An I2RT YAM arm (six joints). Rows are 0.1 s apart.
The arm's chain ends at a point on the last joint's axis. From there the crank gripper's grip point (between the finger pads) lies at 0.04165 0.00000 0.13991 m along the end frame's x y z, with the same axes.
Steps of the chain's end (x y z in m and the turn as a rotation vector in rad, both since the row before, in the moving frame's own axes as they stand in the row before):
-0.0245, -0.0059, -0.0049, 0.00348, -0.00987, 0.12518
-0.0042, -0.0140, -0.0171, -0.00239, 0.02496, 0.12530
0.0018, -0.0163, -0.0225, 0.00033, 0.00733, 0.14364
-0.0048, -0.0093, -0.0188, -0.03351, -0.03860, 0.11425
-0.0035, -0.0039, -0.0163, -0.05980, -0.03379, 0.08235
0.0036, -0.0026, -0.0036, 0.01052, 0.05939, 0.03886
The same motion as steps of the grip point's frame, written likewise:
-0.0262, -0.0013, -0.0045, 0.00348, -0.00987, 0.12518
-0.0011, -0.0082, -0.0182, -0.00239, 0.02496, 0.12530
0.0024, -0.0103, -0.0228, 0.00033, 0.00733, 0.14364
-0.0108, -0.0002, -0.0175, -0.03351, -0.03860, 0.11425
-0.0087, 0.0077, -0.0153, -0.05980, -0.03379, 0.08235
0.0118, -0.0023, -0.0063, 0.01052, 0.05939, 0.03886

